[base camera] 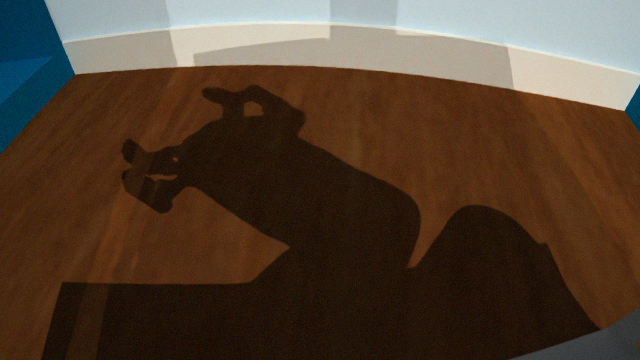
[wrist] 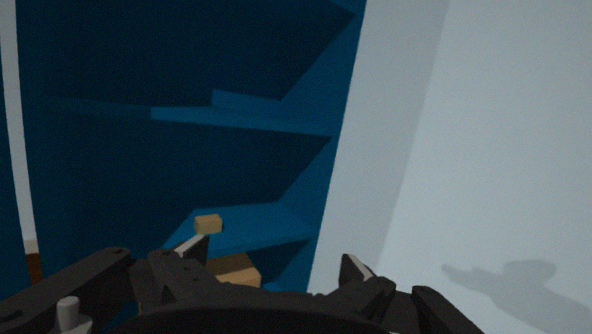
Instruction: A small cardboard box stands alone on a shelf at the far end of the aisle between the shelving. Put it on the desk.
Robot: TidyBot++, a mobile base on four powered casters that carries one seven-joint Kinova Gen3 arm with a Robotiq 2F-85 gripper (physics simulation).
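Frame: origin at the arm's base, x ahead, y left, z up, level; millimetres.
Where they show: gripper, fingertip midpoint: (wrist: pixel 274 260).
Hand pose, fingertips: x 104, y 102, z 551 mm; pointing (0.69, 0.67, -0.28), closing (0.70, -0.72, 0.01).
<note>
Each offset is from my fingertips to the centre of the thing. "spot": to the spot under its first point. Level surfaces: height alone.
A small cardboard box @[dx +324, dy +675, dz -389 mm] (wrist: pixel 208 224) stands alone on a blue shelf @[dz -414 mm] (wrist: pixel 260 222) in the wrist view, left of the middle and just above the left fingertip. My gripper (wrist: pixel 274 260) is open, with its two fingertips wide apart and no object between them. The box is beyond the gripper, apart from it. In the base camera view the box and the gripper do not show; the arm's shadow lies on the floor. The desk does not show in either view.
A larger cardboard box @[dx +312, dy +708, dz -736 mm] (wrist: pixel 235 270) stands below that shelf, partly hidden by the gripper. The blue shelving's side panel @[spot: dx +712, dy +447, dz -109 mm] (wrist: pixel 327 165) meets a pale wall (wrist: pixel 480 125) at the right. In the base view, a wall with a cream baseboard (base camera: pixel 280 45) crosses ahead, with blue shelving (base camera: pixel 25 30) at the left.
</note>
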